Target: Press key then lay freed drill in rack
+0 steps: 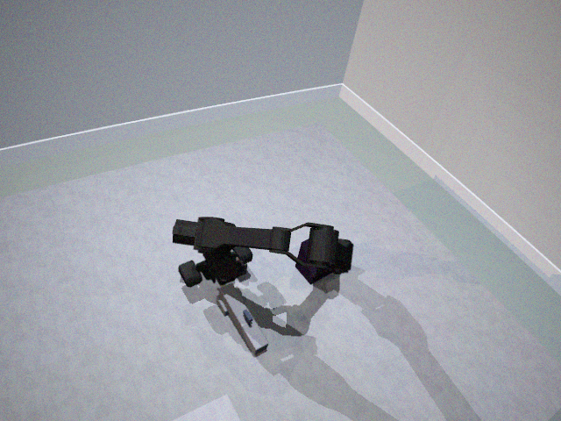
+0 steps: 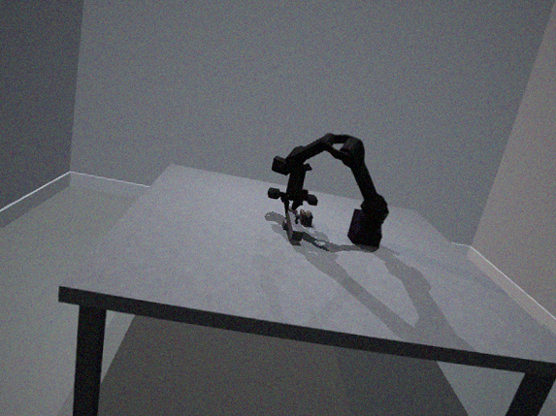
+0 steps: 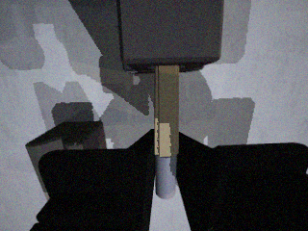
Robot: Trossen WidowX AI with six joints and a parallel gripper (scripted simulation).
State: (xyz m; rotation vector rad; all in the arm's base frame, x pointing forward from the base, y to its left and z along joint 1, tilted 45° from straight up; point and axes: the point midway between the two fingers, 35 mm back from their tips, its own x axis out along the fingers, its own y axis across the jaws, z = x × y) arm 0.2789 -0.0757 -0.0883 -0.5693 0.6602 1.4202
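The drill is 4 cm to the left of my gripper tip and 3 cm above it. The rest, counted from my gripper tip: rack (8 cm behind, 2 cm to the right); then key (16 cm to the left, 4 cm above, 1 cm ahead); then grey fixture (14 cm to the left, 2 cm above, 1 cm ahead).
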